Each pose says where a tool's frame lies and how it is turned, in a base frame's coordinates. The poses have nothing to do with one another.
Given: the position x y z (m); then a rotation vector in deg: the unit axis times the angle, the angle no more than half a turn.
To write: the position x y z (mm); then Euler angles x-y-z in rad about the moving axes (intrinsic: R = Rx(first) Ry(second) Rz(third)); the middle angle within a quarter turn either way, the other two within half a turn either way. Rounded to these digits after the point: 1 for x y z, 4 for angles.
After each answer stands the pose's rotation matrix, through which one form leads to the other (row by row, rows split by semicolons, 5 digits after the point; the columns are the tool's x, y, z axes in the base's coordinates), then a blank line. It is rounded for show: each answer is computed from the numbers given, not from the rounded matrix.
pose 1, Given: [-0.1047 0.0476 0.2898 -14.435 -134.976 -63.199]
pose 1, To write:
[-104.7 47.6 289.8 -2.1827 -0.3881 -2.7249]
-0.84640 0.37467 -0.37847; -0.05076 0.65067 0.75766; 0.53013 0.66049 -0.53171

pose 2, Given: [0.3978 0.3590 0.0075 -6.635 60.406 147.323]
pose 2, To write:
[397.8 359.0 7.5 -0.7673 0.0591 2.7766]
-0.93248 -0.35635 0.05908; 0.29525 -0.65771 0.69300; -0.20809 0.66365 0.71851

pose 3, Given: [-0.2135 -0.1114 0.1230 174.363 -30.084 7.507]
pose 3, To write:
[-213.5 -111.4 123.0 3.0771 0.0749 0.3441]
0.93873 -0.33643 0.07482; -0.33214 -0.94104 -0.06423; 0.09201 0.03545 -0.99513

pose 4, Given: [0.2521 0.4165 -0.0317 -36.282 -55.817 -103.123]
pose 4, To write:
[252.1 416.5 -31.7 -0.9923 0.0002 -1.9892]
-0.40626 0.91376 0.00018; -0.49951 -0.22226 0.83731; 0.76514 0.34008 0.54673

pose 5, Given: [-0.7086 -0.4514 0.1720 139.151 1.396 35.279]
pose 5, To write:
[-708.6 -451.4 172.0 2.4538 0.4507 0.1438]
0.89086 -0.12896 0.43560; 0.16297 -0.80431 -0.57142; 0.42404 0.58005 -0.69551

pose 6, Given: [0.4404 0.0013 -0.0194 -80.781 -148.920 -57.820]
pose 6, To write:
[440.4 1.3 -19.4 -2.5383 0.2808 -2.2354]
-0.59262 0.75630 0.27716; 0.74518 0.38413 0.54512; 0.30580 0.52958 -0.79122

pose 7, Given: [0.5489 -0.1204 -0.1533 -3.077 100.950 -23.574]
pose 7, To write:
[548.9 -120.4 -153.3 2.1862 1.2662 -2.4764]
-0.23595 0.18510 0.95397; -0.25655 0.93500 -0.24487; -0.93729 -0.30252 -0.17312

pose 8, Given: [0.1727 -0.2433 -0.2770 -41.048 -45.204 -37.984]
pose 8, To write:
[172.7 -243.3 -277.0 -0.9932 -0.4003 -0.9507]
0.53517 0.74951 -0.38965; -0.25469 0.58296 0.77155; 0.80544 -0.31366 0.50288

